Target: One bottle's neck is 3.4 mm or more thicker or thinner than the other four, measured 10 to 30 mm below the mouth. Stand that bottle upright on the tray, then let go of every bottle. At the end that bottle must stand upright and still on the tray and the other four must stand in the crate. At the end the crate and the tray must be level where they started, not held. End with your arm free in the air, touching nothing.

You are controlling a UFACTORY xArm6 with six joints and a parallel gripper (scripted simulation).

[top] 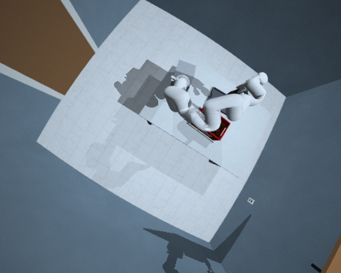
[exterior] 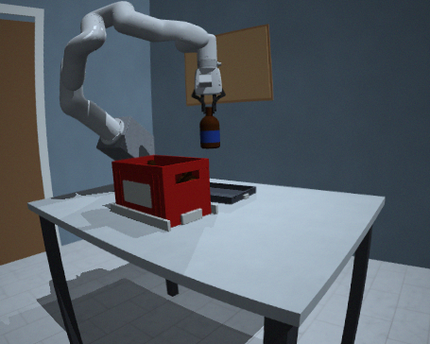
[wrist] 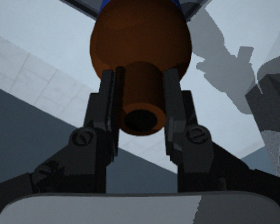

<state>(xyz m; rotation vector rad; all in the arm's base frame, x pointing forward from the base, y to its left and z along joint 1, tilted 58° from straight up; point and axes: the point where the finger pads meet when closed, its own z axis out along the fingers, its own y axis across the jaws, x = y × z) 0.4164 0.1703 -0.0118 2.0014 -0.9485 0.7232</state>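
My hand is 32 cm above the dark tray and 3 cm to the right of it. Round my hand: glass bottle: 25 cm below, 21 cm to the right, 12 cm behind; red crate: 26 cm to the right, 25 cm below, 4 cm behind.
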